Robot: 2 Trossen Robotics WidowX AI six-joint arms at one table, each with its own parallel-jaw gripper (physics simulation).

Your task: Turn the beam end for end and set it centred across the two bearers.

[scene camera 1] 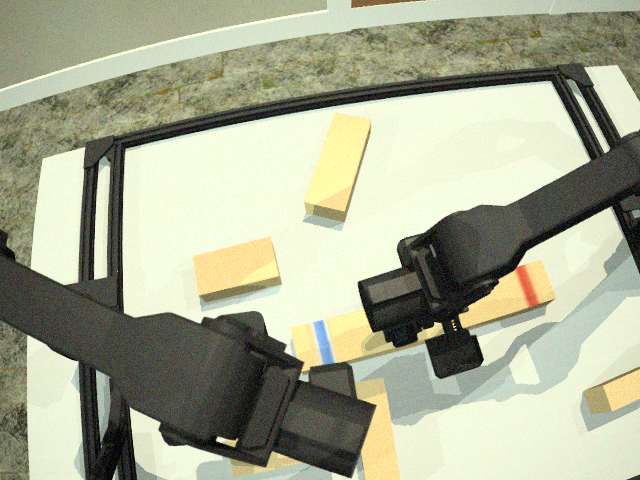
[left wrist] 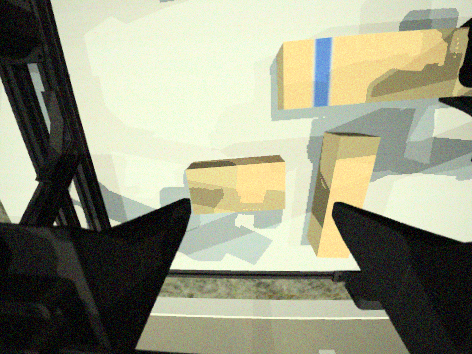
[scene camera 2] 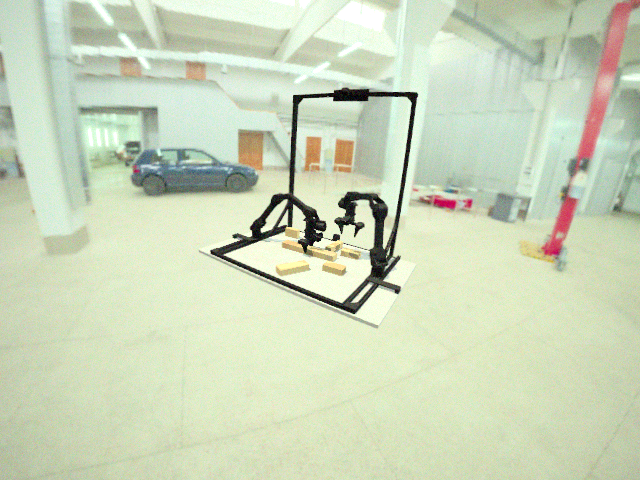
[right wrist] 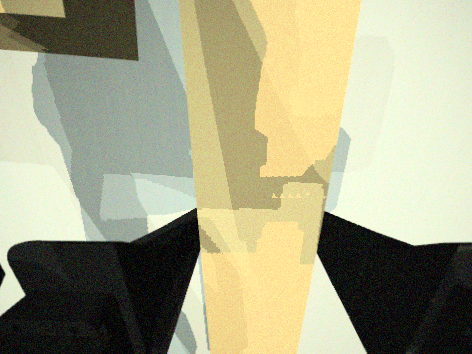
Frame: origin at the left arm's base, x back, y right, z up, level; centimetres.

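Seen in the pictures: left gripper, fingertip midpoint: (left wrist: 261,206) (scene camera 2: 347,235); right gripper, fingertip midpoint: (left wrist: 449,67) (scene camera 2: 308,251) (right wrist: 254,211); left arm's base at its link origin: (left wrist: 14,32) (scene camera 2: 377,275); right arm's base at its link origin: (scene camera 2: 256,237).
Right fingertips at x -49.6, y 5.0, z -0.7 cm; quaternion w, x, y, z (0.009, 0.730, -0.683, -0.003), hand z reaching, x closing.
Note:
Offsets run from my right fingertips to a thing's middle. "spot": to the spot under its first point.
The long wooden beam @(dy +0.0, dx +0.3, dz +0.7 cm) (scene camera 1: 501,302) (scene camera 2: 324,253) (left wrist: 355,65) (right wrist: 300,100) is level and low at the table; whether it touches is unclear. In scene camera 1 its blue band @(spot: dy +1.0, dx +15.5, dz +2.6 cm) (scene camera 1: 323,342) is toward the left end and its red band @(spot: dy -0.8, dx -15.0, dz +2.6 cm) (scene camera 1: 527,286) toward the right. My right gripper (right wrist: 254,211) (scene camera 2: 306,249) is shut on the beam between the bands. My left gripper (left wrist: 261,206) (scene camera 2: 347,232) is open and empty, above two plain blocks, a long one @(dy +15.6, dx +11.1, dz +1.0 cm) (scene camera 1: 382,439) (left wrist: 352,190) and a shorter one @(dy +13.8, dx +24.5, dz +0.7 cm) (left wrist: 255,187). Which blocks are the bearers cannot be told.
Other plain blocks lie apart from the beam: one @(dy -27.2, dx +8.0, dz +0.7 cm) (scene camera 1: 338,162) (scene camera 2: 292,267) at upper middle in scene camera 1, one @(dy -12.3, dx +26.3, dz +0.7 cm) (scene camera 1: 235,266) (scene camera 2: 333,268) left of it, and one @(dy +17.6, dx -26.4, dz +2.0 cm) (scene camera 1: 622,390) at the right edge. A black frame (scene camera 1: 336,100) borders the work area.

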